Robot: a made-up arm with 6 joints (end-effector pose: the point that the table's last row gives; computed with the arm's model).
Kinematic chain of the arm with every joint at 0, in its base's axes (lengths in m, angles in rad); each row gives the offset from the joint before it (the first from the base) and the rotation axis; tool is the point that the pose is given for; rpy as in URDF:
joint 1: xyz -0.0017 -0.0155 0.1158 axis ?
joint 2: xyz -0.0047 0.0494 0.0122 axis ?
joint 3: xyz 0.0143 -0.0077 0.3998 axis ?
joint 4: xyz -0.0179 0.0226 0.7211 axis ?
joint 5: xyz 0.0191 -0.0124 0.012 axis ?
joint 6: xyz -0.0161 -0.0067 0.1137 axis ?
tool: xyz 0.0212 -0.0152 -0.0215 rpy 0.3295 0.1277 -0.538
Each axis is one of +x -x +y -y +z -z.
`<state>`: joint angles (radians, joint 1 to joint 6).
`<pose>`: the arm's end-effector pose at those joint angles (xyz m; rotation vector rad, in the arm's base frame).
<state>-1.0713 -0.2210 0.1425 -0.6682 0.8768 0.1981</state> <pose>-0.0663 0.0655 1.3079 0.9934 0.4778 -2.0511</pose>
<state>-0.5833 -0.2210 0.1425 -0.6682 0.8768 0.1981</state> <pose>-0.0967 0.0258 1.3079 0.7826 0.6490 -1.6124</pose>
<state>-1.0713 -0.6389 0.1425 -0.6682 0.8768 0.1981</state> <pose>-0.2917 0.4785 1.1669 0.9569 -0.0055 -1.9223</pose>
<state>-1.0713 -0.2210 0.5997 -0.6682 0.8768 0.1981</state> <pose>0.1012 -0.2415 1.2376 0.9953 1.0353 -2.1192</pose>
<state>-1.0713 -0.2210 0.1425 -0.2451 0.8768 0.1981</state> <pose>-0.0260 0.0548 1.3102 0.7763 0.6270 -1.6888</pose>
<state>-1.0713 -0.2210 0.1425 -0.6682 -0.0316 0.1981</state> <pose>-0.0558 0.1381 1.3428 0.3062 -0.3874 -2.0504</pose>
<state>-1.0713 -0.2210 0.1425 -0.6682 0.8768 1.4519</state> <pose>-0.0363 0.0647 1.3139 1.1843 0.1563 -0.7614</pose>
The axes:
joint 1: +z
joint 2: +y
joint 3: +y
joint 4: +z
joint 5: +y
joint 6: +z

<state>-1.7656 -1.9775 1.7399 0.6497 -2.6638 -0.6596</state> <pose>0.1209 0.5040 0.6112 0.1690 -2.7759 0.1704</pose>
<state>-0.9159 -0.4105 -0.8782 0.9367 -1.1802 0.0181</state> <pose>-0.5568 0.6951 0.6881 -0.2381 -1.7514 0.6053</pose>
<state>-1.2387 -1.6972 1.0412 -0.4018 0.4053 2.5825</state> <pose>-0.2409 0.8517 0.7560 0.0343 0.0101 0.4360</pose>
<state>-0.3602 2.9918 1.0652 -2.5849 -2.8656 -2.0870</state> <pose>-0.3730 0.2021 -0.7041 0.3049 0.7608 -0.4543</pose>
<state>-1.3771 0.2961 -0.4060 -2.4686 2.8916 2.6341</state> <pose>0.0135 0.0016 1.1453 0.5524 -2.8394 0.3815</pose>
